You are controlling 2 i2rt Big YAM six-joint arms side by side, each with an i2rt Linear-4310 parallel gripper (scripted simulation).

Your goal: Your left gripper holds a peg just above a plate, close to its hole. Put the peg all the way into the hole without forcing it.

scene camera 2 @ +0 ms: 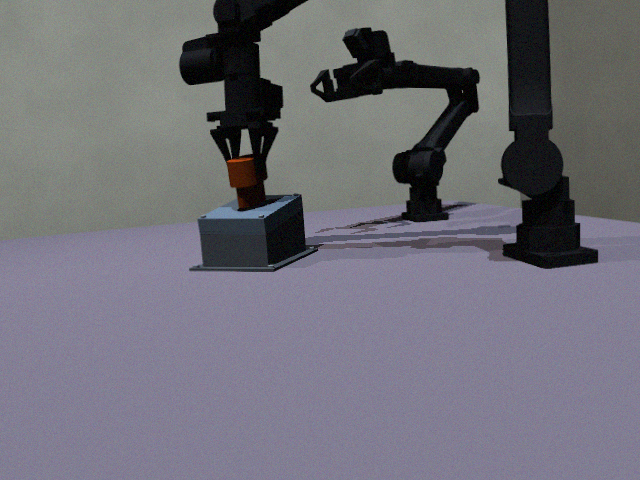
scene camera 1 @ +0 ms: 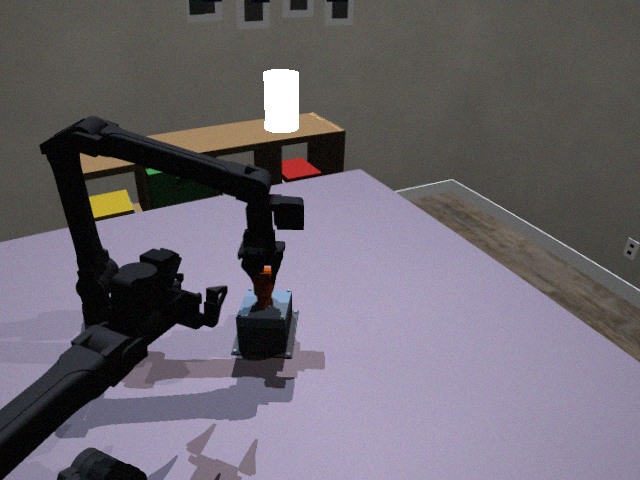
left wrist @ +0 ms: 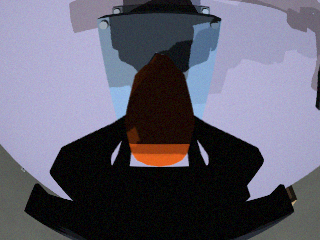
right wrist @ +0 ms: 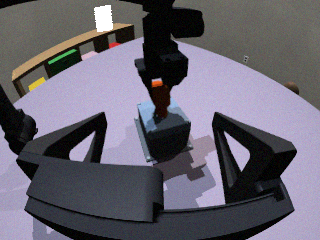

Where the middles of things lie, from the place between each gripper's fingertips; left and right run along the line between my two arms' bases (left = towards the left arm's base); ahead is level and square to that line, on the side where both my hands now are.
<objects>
Right now the pale blue top plate [scene camera 2: 226,219] is 80 mm below my left hand and 10 mm to the right of it. From my left hand the other things lie so: flanged base [scene camera 2: 286,244] (110 mm below, 20 mm to the right).
Right now the pale blue top plate is 170 mm ahead of my right hand [scene camera 2: 330,85], 170 mm to the left of it and 230 mm below it. Also, from my right hand: flanged base 170 mm ahead, 170 mm to the left, 260 mm below.
</objects>
